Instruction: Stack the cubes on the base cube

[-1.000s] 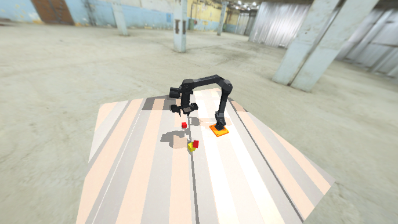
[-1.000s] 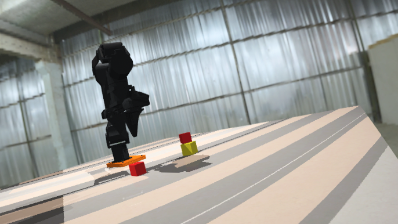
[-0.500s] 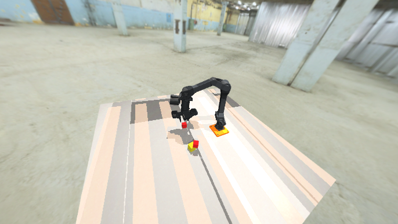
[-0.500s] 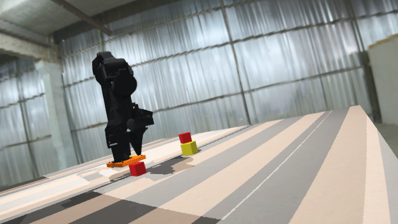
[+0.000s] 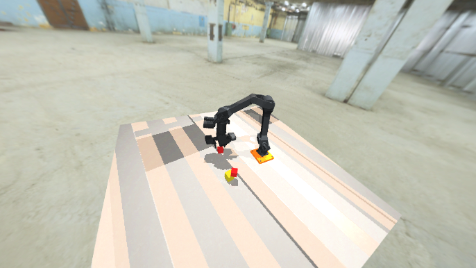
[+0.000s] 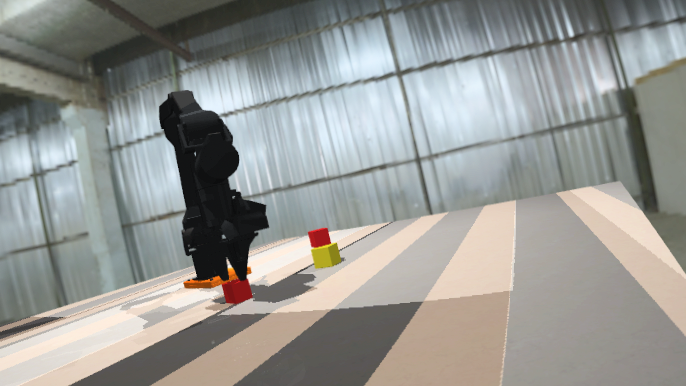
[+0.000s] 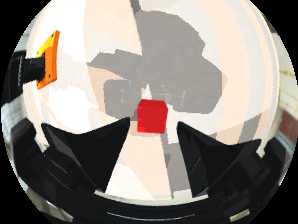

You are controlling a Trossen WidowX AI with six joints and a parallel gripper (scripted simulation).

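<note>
Now: the yellow base cube 21 cm to the left of my gripper tip, 4 cm ahead of it and 1 cm below it.
</note>
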